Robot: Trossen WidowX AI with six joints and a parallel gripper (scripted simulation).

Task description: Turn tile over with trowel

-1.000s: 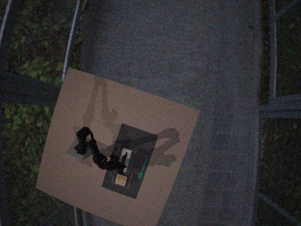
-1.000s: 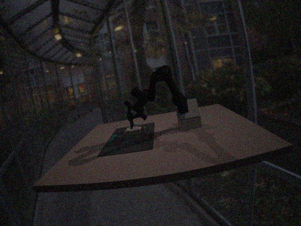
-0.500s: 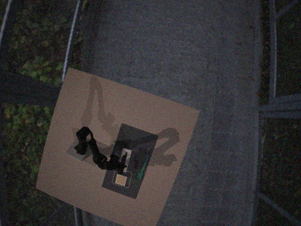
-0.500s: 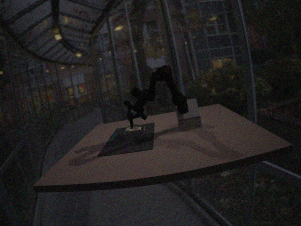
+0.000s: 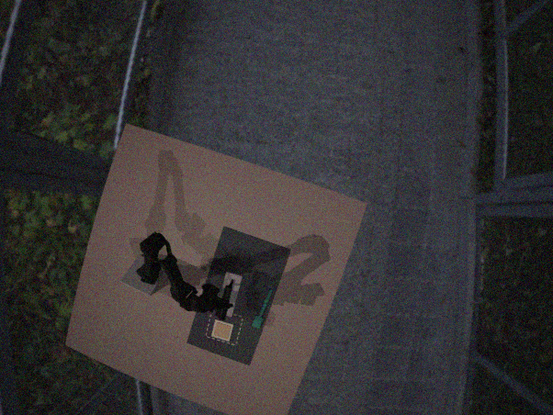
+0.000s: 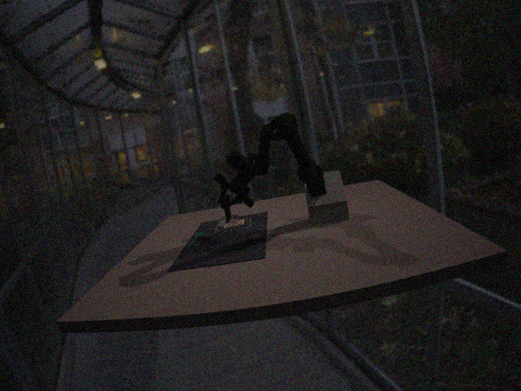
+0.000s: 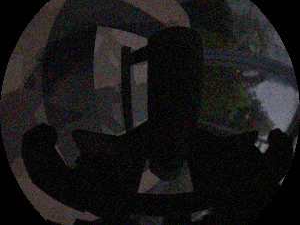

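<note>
My gripper tip is now 150 mm above the dark mat, 20 mm to the left of it and 10 mm short of it. From my gripper tip the other things lie so: green trowel: 150 mm ahead, 130 mm below, 50 mm to the right; tile: 200 mm to the right, 130 mm below, 20 mm behind.
</note>
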